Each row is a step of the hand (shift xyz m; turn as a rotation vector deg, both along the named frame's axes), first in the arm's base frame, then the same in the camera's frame.
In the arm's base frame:
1: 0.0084 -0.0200 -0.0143 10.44 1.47 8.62
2: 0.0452 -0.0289 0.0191 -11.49 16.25 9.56
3: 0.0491 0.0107 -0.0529 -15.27 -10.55 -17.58
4: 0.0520 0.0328 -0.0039 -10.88 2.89 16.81
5: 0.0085 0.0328 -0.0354 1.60 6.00 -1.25
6: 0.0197 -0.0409 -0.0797 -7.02 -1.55 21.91
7: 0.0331 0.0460 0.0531 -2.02 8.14 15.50
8: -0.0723 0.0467 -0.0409 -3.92 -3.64 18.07
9: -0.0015 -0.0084 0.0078 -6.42 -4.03 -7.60
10: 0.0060 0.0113 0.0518 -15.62 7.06 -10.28
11: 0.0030 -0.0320 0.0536 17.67 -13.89 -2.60
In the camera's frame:
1: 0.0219 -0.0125 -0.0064 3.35 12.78 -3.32
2: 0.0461 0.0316 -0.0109 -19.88 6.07 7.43
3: 0.0141 -0.0161 -0.0698 2.64 -24.87 5.32
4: -0.0051 0.0313 -0.0528 -7.88 9.07 16.28
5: -0.0246 -0.0168 -0.0389 -4.56 1.26 -4.21
6: 0.0468 -0.0659 -0.0434 -2.25 14.15 18.07
7: -0.0265 0.0720 -0.0121 -8.43 13.78 7.04
8: -0.0740 -0.0589 0.0114 1.10 12.03 14.46
9: 0.0066 0.0036 0.0088 0.75 -10.53 1.96
10: -0.0082 0.0486 0.0204 -13.28 -14.67 2.83
11: 0.0288 0.0379 0.0405 20.51 3.39 -8.92

